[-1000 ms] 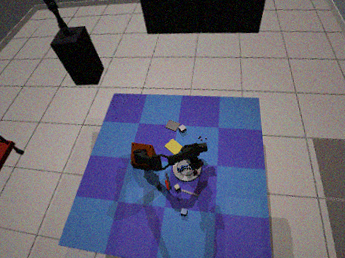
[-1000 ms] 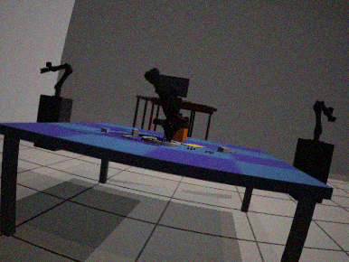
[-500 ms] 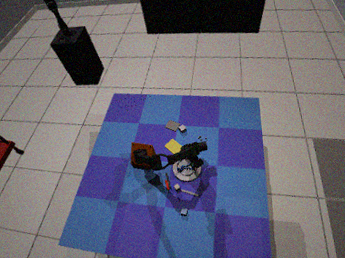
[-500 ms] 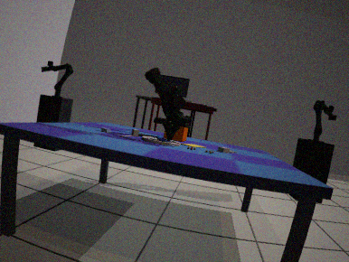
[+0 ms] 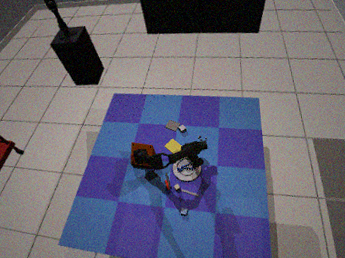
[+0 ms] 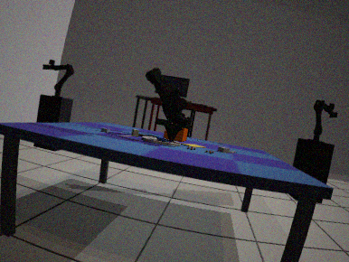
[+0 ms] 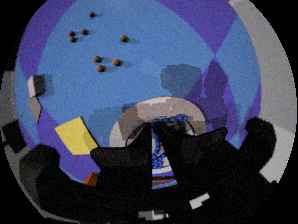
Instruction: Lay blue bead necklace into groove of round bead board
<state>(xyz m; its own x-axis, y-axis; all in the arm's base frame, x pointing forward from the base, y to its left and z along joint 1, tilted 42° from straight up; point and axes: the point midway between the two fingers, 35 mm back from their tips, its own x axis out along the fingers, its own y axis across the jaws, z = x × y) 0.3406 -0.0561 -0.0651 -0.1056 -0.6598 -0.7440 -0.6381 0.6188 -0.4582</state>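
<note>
The round white bead board is 5 cm to the right of my gripper tip, 4 cm behind it and 1 cm below it. From my gripper tip the other things lie so: red-handled tool (17 cm to the right, 16 cm behind, 1 cm below); then yellow card (14 cm behind, 11 cm to the left, 2 cm below); then thin pale stick (23 cm to the right, 1 cm below, 1 cm behind).
</note>
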